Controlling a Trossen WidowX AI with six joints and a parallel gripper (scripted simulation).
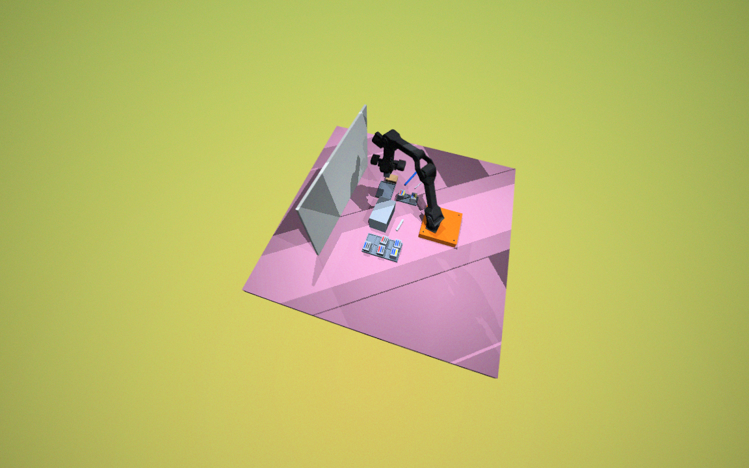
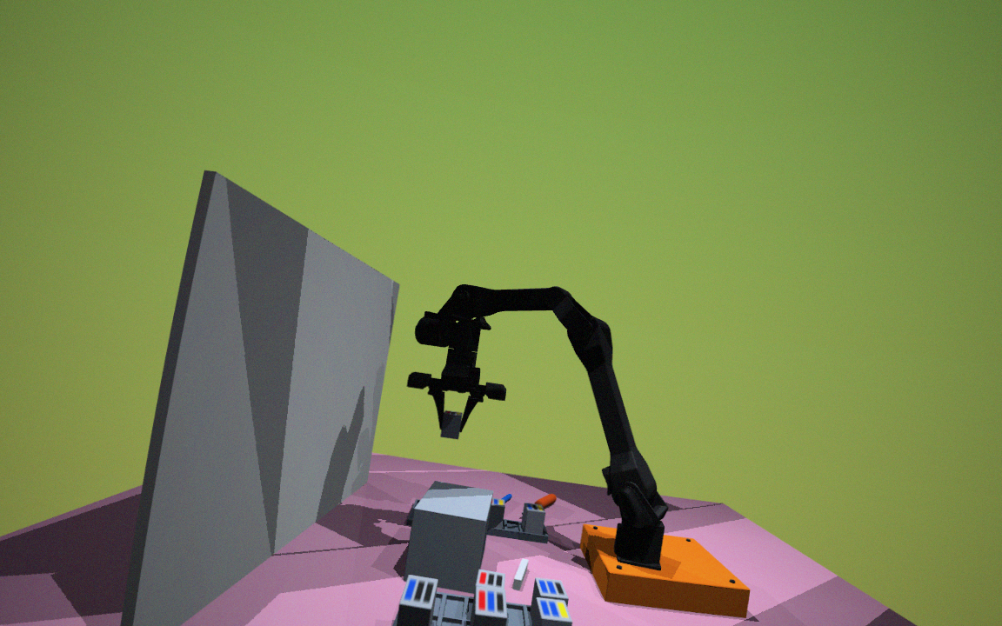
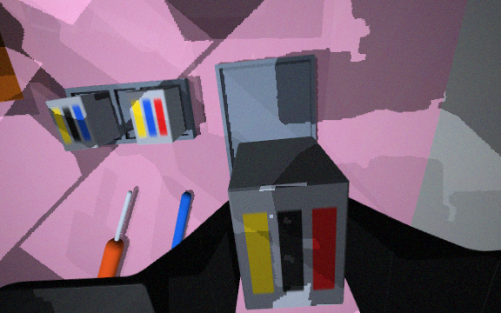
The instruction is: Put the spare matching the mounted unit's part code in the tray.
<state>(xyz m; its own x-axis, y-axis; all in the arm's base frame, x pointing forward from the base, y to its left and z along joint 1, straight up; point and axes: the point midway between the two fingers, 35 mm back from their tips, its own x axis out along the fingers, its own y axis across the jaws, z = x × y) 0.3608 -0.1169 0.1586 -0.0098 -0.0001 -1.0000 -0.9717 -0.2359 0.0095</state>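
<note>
Right now the grey tray is 16 cm below my gripper tip. Also, from my gripper tip: small rack (14 cm behind, 1 cm to the right, 16 cm below); then grey spare block (2 cm above); then grey box (8 cm behind, 20 cm to the left, 12 cm below).
</note>
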